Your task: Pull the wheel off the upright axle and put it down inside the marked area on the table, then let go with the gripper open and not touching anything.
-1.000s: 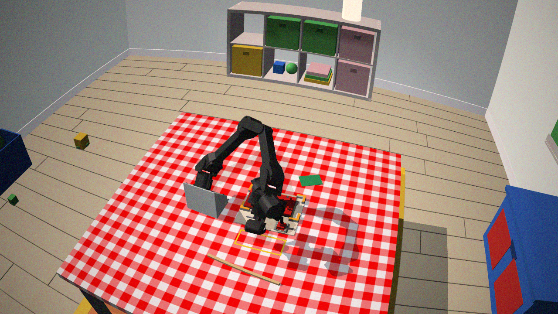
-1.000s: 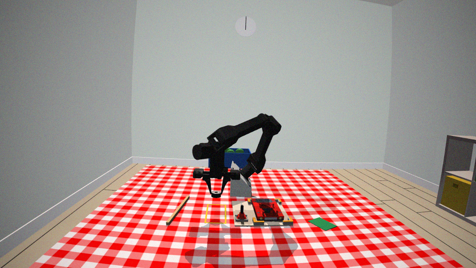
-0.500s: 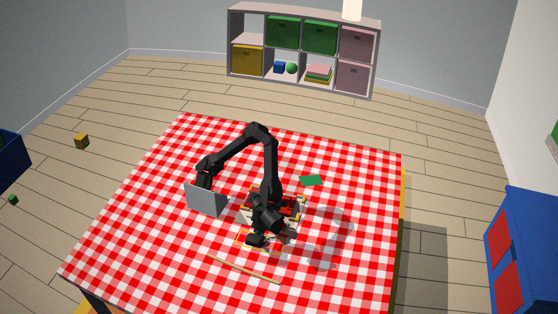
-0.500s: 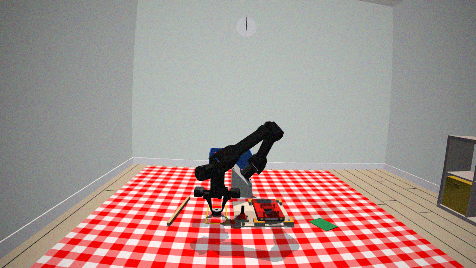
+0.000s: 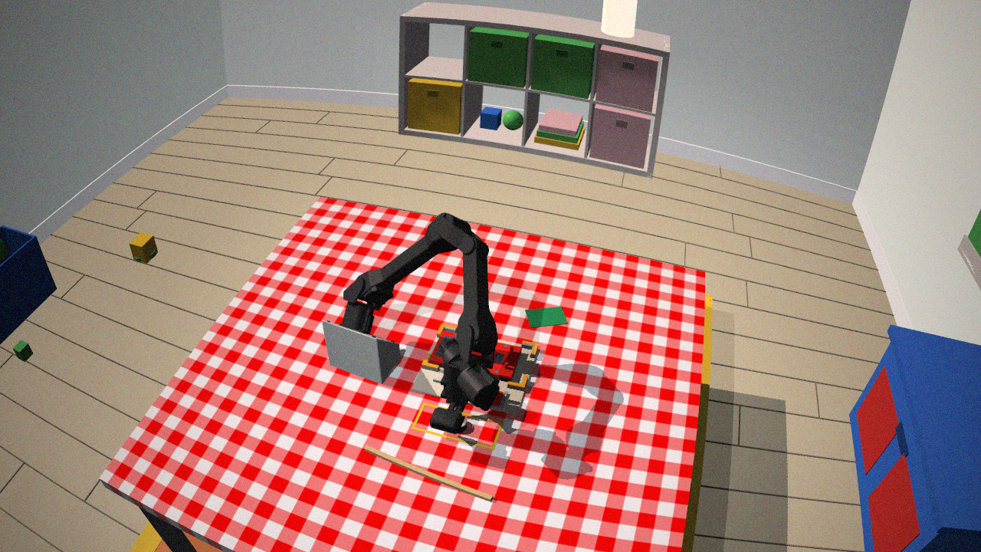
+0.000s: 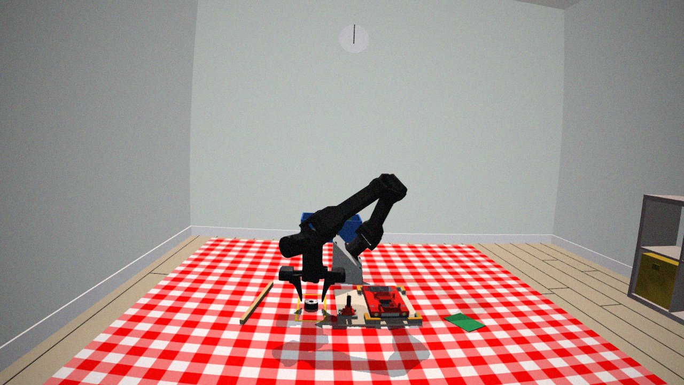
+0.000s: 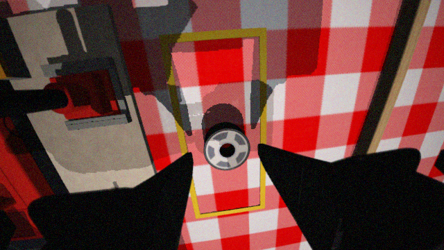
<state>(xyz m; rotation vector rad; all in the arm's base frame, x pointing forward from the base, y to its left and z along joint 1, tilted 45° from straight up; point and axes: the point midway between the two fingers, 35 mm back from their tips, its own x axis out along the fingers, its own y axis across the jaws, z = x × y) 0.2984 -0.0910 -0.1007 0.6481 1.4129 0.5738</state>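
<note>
Right now the black wheel is 1 cm below my gripper tip. Also, from my gripper tip: green flat piece (11 cm ahead, 42 cm to the left, 2 cm below); then thin wooden stick (2 cm behind, 16 cm to the right, 1 cm below).
</note>
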